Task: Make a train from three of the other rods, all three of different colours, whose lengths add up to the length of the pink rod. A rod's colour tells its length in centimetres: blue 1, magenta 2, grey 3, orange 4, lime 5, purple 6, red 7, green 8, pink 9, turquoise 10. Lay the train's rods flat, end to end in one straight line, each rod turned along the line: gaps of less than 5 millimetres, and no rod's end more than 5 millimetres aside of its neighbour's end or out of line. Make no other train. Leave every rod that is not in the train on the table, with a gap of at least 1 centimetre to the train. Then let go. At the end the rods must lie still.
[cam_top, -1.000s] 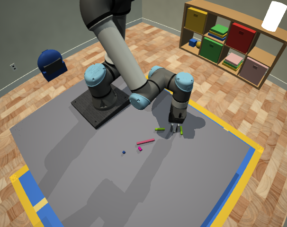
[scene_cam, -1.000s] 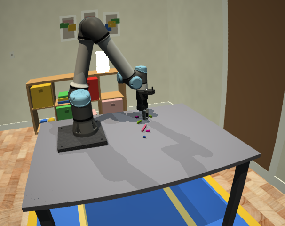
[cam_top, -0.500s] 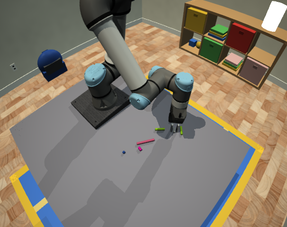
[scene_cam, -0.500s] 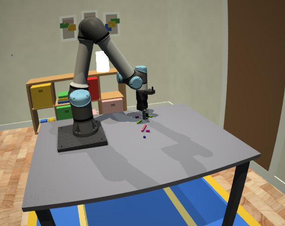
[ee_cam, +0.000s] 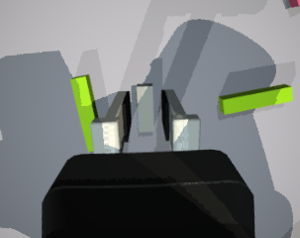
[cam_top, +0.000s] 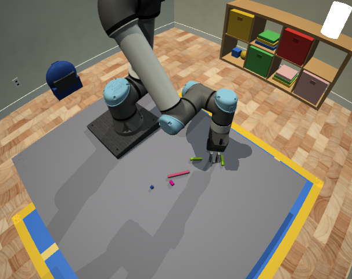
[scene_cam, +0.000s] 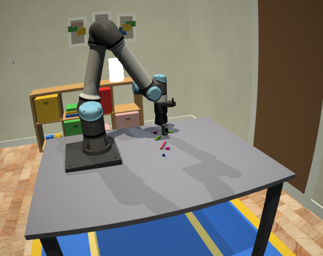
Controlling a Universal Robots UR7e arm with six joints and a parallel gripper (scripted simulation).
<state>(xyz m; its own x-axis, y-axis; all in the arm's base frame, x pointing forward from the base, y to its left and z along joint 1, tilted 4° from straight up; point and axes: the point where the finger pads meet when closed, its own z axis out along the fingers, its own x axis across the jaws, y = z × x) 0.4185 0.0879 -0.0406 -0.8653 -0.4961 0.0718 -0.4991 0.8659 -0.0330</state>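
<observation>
Now: the grey rod 1 cm below my hand. The rest, counted from my hand: lime rod (3 cm ahead, 2 cm to the left, 1 cm below); blue rod (12 cm behind, 26 cm to the right, 1 cm below); pink rod (8 cm behind, 15 cm to the right, 1 cm below).
</observation>
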